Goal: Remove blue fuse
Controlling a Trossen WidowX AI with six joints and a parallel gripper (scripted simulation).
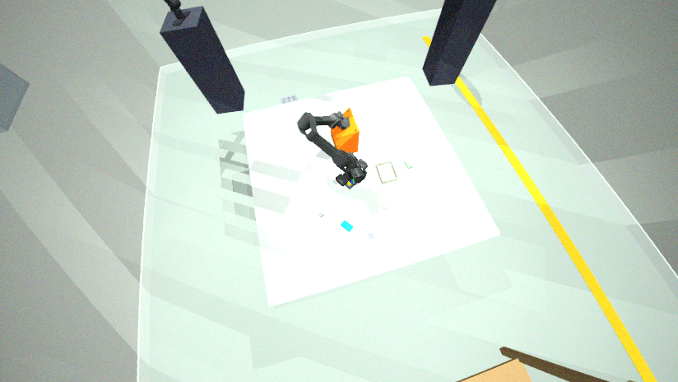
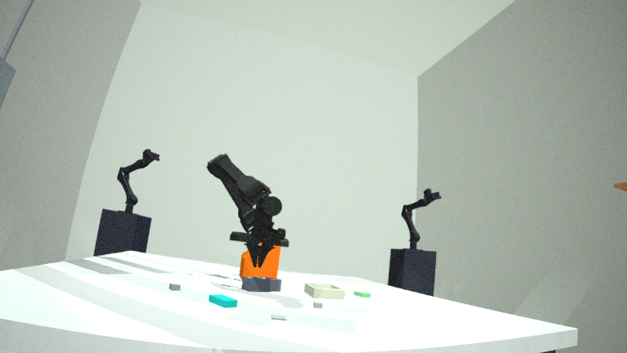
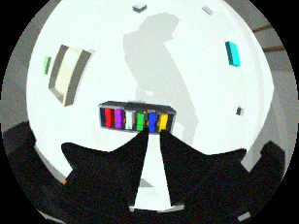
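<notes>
Right now the blue fuse is 5 cm below my gripper tip. Round my gripper tip: beige tray (5 cm behind, 23 cm to the left, 7 cm below).
</notes>
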